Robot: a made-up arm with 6 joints. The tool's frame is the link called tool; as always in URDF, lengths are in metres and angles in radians. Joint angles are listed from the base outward. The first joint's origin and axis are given. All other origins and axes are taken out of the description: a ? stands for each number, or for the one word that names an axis. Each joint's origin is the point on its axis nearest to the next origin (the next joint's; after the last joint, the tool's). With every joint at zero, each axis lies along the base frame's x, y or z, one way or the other. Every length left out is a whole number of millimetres.
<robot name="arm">
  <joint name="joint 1" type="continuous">
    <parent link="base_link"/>
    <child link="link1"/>
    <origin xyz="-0.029 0.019 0.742" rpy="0 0 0"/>
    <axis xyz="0 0 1"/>
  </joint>
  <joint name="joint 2" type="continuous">
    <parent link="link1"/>
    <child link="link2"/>
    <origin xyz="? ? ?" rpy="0 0 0"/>
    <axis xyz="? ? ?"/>
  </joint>
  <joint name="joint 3" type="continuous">
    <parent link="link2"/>
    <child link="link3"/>
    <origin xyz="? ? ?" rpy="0 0 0"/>
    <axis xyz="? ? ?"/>
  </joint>
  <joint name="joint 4" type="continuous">
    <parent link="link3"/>
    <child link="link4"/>
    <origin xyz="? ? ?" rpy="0 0 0"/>
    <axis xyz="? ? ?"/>
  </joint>
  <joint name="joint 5" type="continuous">
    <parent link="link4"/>
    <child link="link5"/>
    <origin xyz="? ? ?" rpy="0 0 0"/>
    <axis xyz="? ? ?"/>
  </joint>
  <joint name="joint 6" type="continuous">
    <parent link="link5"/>
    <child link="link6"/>
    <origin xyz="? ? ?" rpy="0 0 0"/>
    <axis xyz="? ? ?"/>
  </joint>
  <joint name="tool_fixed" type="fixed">
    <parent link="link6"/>
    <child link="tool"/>
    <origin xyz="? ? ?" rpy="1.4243 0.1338 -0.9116"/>
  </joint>
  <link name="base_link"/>
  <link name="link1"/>
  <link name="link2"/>
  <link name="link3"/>
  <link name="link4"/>
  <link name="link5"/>
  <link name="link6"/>
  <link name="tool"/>
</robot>
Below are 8 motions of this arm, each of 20 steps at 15 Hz.
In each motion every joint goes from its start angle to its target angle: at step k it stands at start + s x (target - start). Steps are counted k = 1, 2, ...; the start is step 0. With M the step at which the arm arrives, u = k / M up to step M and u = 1 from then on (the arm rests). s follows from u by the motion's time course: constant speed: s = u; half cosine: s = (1 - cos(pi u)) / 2; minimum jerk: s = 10 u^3 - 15 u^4 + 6 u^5.
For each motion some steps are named. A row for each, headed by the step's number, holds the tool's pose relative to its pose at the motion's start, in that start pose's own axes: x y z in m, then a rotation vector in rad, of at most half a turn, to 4 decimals.
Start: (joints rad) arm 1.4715 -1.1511 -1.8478 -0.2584 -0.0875 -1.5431
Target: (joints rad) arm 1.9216 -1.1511 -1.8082 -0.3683 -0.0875 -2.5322
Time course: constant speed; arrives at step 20
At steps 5, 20:
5: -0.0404 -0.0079 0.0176 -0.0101 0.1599 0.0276
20: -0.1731 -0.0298 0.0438 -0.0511 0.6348 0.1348

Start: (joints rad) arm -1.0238 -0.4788 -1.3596 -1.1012 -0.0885 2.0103
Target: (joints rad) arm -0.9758 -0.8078 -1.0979 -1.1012 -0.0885 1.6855
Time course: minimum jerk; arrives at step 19
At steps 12, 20:
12: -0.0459 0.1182 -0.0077 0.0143 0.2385 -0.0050
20: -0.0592 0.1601 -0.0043 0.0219 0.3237 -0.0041

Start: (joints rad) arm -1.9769 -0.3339 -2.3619 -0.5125 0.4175 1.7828
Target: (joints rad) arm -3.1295 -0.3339 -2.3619 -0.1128 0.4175 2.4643
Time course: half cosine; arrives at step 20
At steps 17, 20:
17: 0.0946 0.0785 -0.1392 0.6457 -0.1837 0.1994
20: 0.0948 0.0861 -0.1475 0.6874 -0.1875 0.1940

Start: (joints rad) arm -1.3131 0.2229 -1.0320 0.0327 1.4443 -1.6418
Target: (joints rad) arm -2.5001 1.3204 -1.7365 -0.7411 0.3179 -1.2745
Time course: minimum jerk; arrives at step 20
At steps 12, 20:
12: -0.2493 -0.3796 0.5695 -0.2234 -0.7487 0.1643
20: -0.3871 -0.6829 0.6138 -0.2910 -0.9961 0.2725

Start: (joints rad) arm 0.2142 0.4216 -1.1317 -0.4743 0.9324 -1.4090
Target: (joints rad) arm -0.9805 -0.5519 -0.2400 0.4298 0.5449 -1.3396
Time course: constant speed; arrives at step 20
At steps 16, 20:
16: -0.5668 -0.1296 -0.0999 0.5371 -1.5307 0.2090
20: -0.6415 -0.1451 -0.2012 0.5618 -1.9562 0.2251

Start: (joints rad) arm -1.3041 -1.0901 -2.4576 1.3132 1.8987 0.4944
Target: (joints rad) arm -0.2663 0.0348 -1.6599 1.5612 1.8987 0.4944
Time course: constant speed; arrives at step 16
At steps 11, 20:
11: 0.5779 -0.3650 0.1541 -0.0851 -0.6957 -1.4020
20: 0.4307 -0.7055 0.2399 -0.4293 -0.9875 -1.9503

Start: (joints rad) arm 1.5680 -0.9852 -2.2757 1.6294 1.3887 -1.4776
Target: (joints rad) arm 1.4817 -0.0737 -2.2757 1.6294 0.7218 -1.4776
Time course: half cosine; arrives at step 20
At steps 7, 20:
7: -0.0641 -0.0292 0.2708 -0.1482 -0.2696 0.0786
20: -0.5483 0.0237 0.8341 -0.7165 -0.9037 0.1768

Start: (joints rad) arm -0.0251 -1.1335 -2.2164 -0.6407 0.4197 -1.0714
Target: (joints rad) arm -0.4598 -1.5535 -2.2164 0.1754 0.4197 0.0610
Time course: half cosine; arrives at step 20
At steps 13, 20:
13: 0.1975 0.3278 0.0636 0.3500 -1.0740 0.1405
20: 0.2463 0.4664 0.0334 0.6147 -1.4077 0.1384

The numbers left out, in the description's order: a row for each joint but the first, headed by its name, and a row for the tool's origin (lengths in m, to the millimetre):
joint 2: xyz 0.024 0.011 0, axis 0 1 0
joint 3: xyz 0.101 0 0.463, axis 0 1 0
joint 4: xyz 0.076 0 -0.478, axis 0 0 -1
joint 5: xyz 0.005 -0.011 0, axis 0 1 0
joint 6: xyz 0.073 0 -0.177, axis 0 0 -1
tool: xyz 0.023 -0.021 0

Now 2 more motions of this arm.
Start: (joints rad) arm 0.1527 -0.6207 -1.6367 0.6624 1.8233 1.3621
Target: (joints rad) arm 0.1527 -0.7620 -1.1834 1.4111 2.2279 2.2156
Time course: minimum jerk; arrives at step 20
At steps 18, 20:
18: 0.0528 -0.0908 0.1417 -0.8660 -0.8370 0.0308
20: 0.0533 -0.0908 0.1427 -0.8731 -0.8426 0.0337

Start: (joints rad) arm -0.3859 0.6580 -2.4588 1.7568 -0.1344 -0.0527
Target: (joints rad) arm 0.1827 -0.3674 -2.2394 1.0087 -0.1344 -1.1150
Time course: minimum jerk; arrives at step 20
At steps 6, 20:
6: -0.1856 0.0388 -0.0184 -0.0127 0.2729 -0.1281
20: -0.7640 0.6398 -0.2848 0.6303 1.3811 -0.4310

